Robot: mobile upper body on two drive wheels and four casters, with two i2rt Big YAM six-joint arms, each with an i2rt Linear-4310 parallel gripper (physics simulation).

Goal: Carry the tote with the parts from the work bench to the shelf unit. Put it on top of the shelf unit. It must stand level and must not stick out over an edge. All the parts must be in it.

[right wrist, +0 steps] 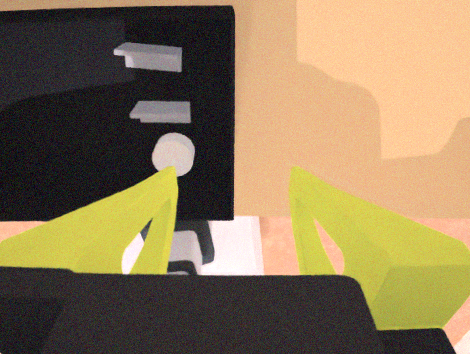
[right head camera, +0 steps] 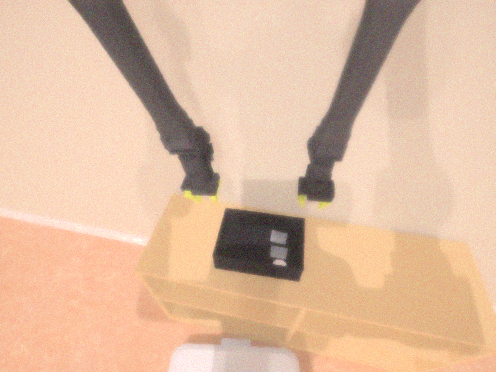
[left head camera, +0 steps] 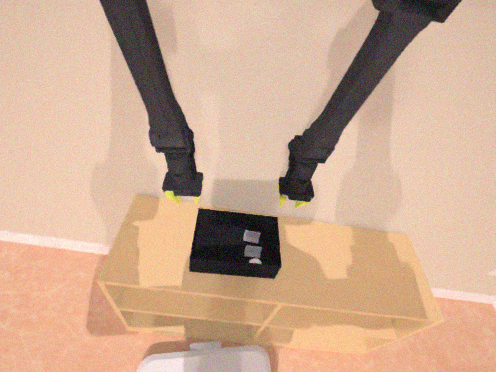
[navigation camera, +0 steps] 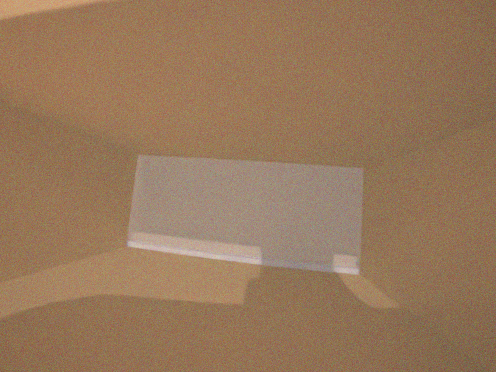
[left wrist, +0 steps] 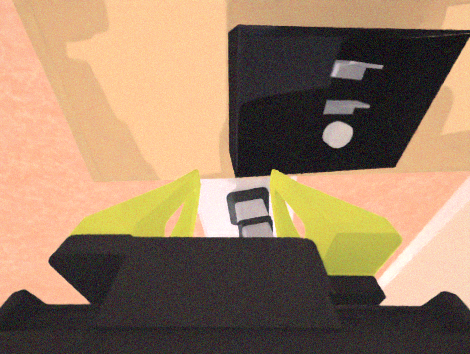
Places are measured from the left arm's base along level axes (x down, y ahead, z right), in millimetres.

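Pixels of known places: left gripper, fingertip midpoint: (right head camera: 208, 201) (left head camera: 188, 202) (left wrist: 235, 177); right gripper, fingertip midpoint: (right wrist: 233, 178) (right head camera: 310, 206) (left head camera: 287, 205).
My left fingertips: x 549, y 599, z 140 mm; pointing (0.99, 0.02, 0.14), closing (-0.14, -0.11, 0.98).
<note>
Ahead of a thing's pixels: the offset from my left fingertips to its middle. "spot": to the spot under its first point.
The black tote @(dx +201, dy -24, dz +171 mm) (left head camera: 235, 243) stands flat on top of the tan shelf unit @(spot: dx +216, dy -135, dz +254 mm) (left head camera: 261, 273), near its middle, inside all edges. It also shows in the right head view (right head camera: 260, 243) and both wrist views (left wrist: 318, 98) (right wrist: 146, 109). Inside lie two grey blocks @(dx +228, dy +18, dz +241 mm) (left head camera: 252, 236) @(dx +228, dy -45, dz +239 mm) (left head camera: 252, 251) and a light grey round part @(dx +236, dy -98, dz +239 mm) (left head camera: 255, 261). My left gripper (left head camera: 182, 198) is open and empty, raised above and behind the tote's left end. My right gripper (left head camera: 294, 201) is open and empty, raised above and behind the tote's right end. Neither touches the tote.
The beige wall is right behind the shelf unit. My own light grey base (left head camera: 206, 358) is at the shelf's front, on the orange floor. The shelf has open compartments (left head camera: 239, 310) below its top.
</note>
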